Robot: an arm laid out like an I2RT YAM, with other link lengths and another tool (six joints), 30 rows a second.
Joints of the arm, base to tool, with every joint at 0 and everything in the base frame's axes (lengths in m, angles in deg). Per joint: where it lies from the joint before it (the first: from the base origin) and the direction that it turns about. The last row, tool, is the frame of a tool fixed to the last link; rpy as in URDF.
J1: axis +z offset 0 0 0.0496
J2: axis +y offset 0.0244 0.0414 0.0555
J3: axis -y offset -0.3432 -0.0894 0
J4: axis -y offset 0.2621 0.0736 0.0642
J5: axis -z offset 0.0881 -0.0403 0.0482
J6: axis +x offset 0.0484 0 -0.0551
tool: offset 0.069 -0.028 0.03 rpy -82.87 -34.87 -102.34
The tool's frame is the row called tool.
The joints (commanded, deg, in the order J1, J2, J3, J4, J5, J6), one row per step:
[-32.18, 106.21, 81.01, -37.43, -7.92, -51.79]
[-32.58, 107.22, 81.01, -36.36, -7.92, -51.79]
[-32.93, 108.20, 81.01, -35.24, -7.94, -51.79]
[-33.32, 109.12, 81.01, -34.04, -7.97, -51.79]
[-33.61, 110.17, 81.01, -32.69, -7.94, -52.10]
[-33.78, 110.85, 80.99, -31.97, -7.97, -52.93]
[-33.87, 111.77, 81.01, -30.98, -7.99, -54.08]
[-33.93, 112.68, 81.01, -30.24, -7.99, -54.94]
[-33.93, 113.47, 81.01, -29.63, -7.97, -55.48]
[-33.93, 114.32, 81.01, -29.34, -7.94, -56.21]
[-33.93, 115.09, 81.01, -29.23, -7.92, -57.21]
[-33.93, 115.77, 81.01, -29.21, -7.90, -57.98]
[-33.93, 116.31, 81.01, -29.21, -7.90, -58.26]
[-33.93, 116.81, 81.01, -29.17, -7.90, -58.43]
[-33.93, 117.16, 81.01, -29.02, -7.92, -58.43]
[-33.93, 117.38, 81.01, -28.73, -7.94, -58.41]
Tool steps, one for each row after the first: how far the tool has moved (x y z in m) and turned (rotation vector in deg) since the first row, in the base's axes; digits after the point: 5 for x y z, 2 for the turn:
[0.00234, -0.00571, -0.00626, -0.03, -0.05, -0.40]
[0.00487, -0.01103, -0.01224, -0.09, -0.18, -0.74]
[0.00718, -0.01670, -0.01759, -0.22, -0.43, -1.12]
[0.01040, -0.02183, -0.02383, -0.55, -0.62, -1.15]
[0.01227, -0.02419, -0.02835, -0.93, -0.54, -0.58]
[0.01560, -0.02642, -0.03418, -1.49, -0.47, 0.35]
[0.01823, -0.02814, -0.04069, -1.80, -0.21, 1.04]
[0.02055, -0.02930, -0.04647, -1.96, 0.02, 1.51]
[0.02214, -0.02983, -0.05352, -1.99, 0.59, 2.15]
[0.02320, -0.02977, -0.06026, -2.08, 1.27, 3.03]
[0.02387, -0.02963, -0.06638, -2.06, 1.92, 3.72]
[0.02425, -0.02965, -0.07128, -1.87, 2.39, 3.98]
[0.02466, -0.02979, -0.07574, -1.67, 2.79, 4.14]
[0.02522, -0.03011, -0.07861, -1.54, 2.94, 4.16]
[0.02605, -0.03064, -0.08002, -1.56, 2.87, 4.15]

